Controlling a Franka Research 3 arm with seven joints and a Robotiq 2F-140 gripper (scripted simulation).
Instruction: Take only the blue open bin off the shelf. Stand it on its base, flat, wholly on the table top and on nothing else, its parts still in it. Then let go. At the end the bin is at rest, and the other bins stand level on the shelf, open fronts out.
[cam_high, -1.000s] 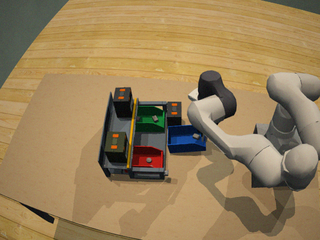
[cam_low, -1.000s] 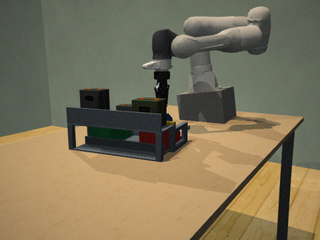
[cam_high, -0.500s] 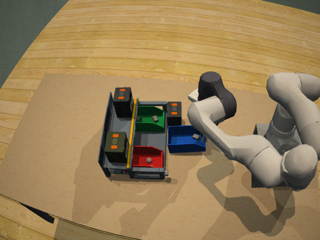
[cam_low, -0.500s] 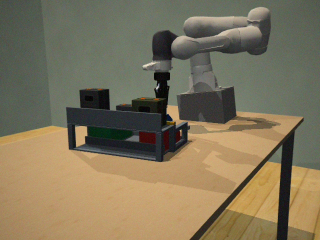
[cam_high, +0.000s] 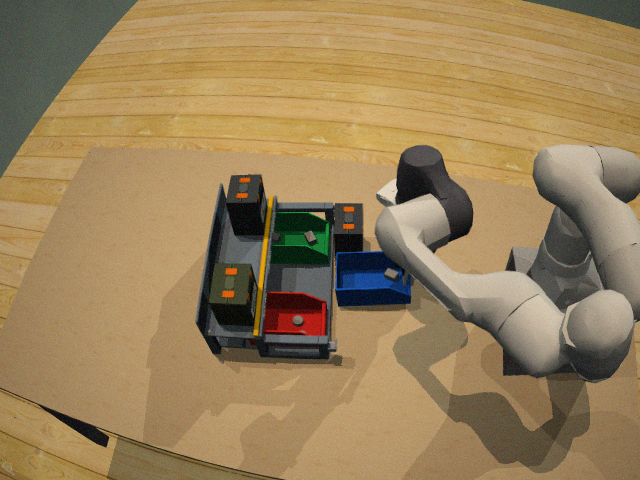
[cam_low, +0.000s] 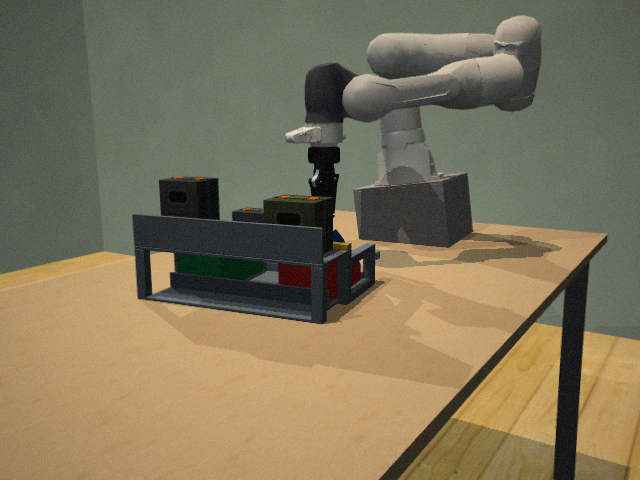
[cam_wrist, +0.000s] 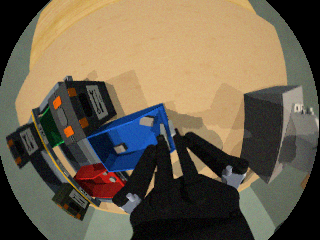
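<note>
Right now my hand is 80 mm short of the blue open bin and 20 mm above it. The rest, counted from my hand: yellow bar (330 mm ahead, 40 mm above, 10 mm to the left); red bin (270 mm ahead, 120 mm to the left, 20 mm below); green bin (280 mm ahead, 100 mm to the right, 20 mm below).
</note>
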